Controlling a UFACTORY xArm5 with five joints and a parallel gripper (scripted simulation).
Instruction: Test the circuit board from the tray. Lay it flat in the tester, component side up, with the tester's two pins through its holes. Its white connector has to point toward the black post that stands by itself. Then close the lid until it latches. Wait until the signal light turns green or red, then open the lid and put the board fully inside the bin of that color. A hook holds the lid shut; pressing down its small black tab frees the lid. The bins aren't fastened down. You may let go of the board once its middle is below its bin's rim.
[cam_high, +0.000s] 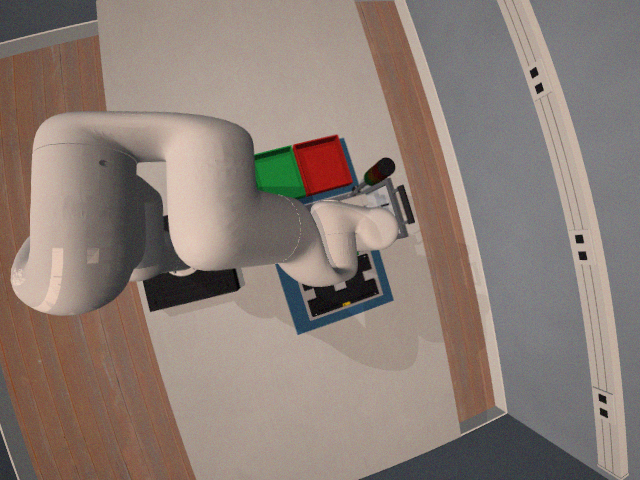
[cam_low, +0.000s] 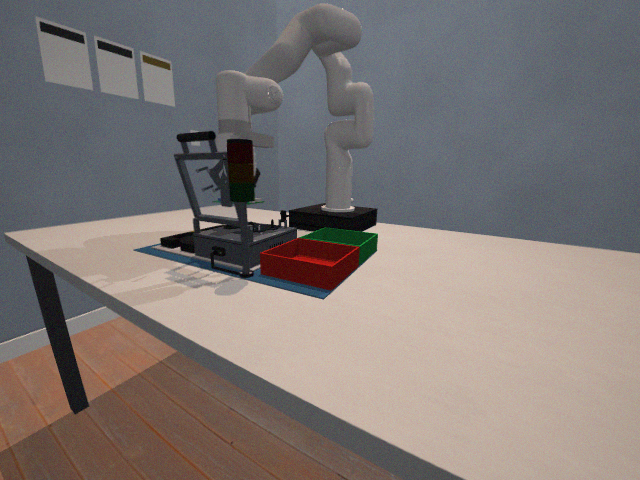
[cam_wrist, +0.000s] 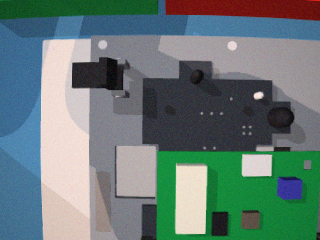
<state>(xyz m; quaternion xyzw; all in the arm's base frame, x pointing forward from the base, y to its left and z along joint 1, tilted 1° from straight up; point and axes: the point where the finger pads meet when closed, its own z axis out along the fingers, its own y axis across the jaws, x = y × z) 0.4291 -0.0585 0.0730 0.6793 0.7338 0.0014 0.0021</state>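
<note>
Right now the black block is 90 mm to the left of my hand, 80 mm behind it and 50 mm below it. From my hand the other things lie so: red bin 240 mm to the left, 120 mm below, 20 mm ahead; green bin 220 mm to the left, 130 mm behind, 120 mm below; green circuit board right at my hand.
</note>
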